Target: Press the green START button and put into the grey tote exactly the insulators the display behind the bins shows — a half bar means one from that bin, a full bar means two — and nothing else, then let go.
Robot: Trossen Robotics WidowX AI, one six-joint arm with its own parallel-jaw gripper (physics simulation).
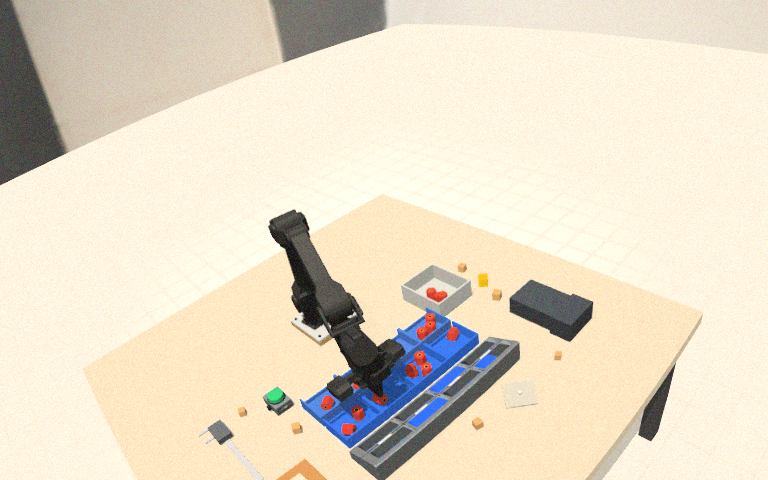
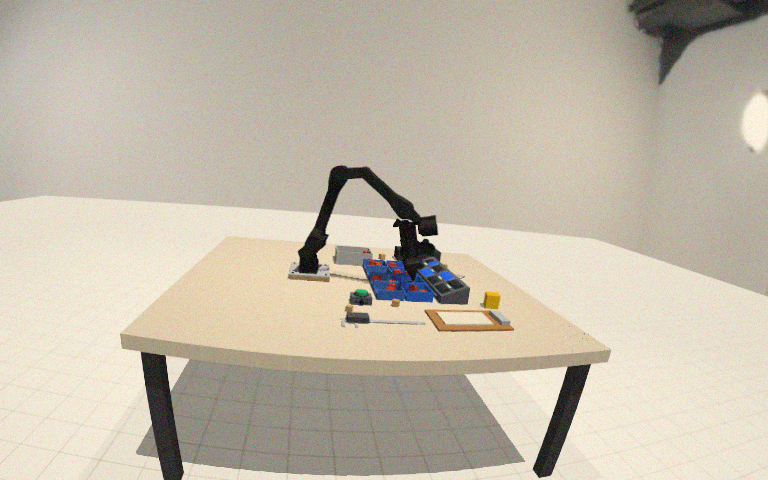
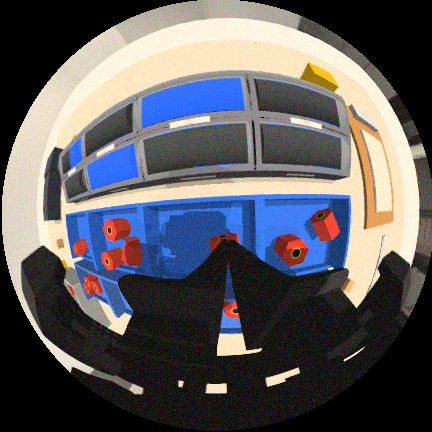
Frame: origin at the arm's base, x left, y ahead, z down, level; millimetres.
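Seen in the pictures: gripper, fingertip midpoint: (image 1: 380, 395) (image 2: 413, 280) (image 3: 226, 244); arm's base, origin of the base link: (image 1: 316, 319) (image 2: 307, 270).
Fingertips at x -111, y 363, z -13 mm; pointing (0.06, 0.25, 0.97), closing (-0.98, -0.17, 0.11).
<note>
Offsets run from my fingertips to a thing's middle. "spot": to the spot under its first point.
My gripper (image 1: 380, 392) (image 2: 412, 276) (image 3: 226, 244) is shut and empty, its tips low in a display-side compartment of the blue bins (image 2: 390, 295) (image 3: 300, 207). A red insulator {dz +17, dx +3, dy -10 mm} (image 1: 381, 400) (image 3: 218, 243) lies there right at the tips, partly hidden, not between them. Other red insulators (image 1: 419, 357) (image 3: 116, 229) lie in other compartments. The grey tote {dz +9, dx +386, dy -149 mm} (image 1: 420, 301) (image 2: 350, 255) holds two insulators {dz +17, dx +374, dy -159 mm} (image 1: 431, 293). The display (image 1: 450, 410) (image 2: 453, 298) (image 3: 253, 145) shows two full blue bars and one half bar. The green START button {dz +15, dx -152, dy -214 mm} (image 1: 275, 395) (image 2: 360, 293) sits beside the bins.
A dark stepped block {dz +8, dx +474, dy +169 mm} (image 1: 546, 308) (image 3: 52, 185) stands beyond the display's far end. A yellow block {dz +13, dx -189, dy +223 mm} (image 2: 491, 300) (image 3: 320, 77), an orange frame {dz +27, dx -315, dy +81 mm} (image 2: 475, 328) (image 3: 370, 205) and a dark plug-like piece {spot: dz +16, dx -314, dy -247 mm} (image 1: 219, 431) (image 2: 357, 318) lie around. A pale plate {dz +33, dx +198, dy +247 mm} (image 1: 519, 396) lies behind the display.
</note>
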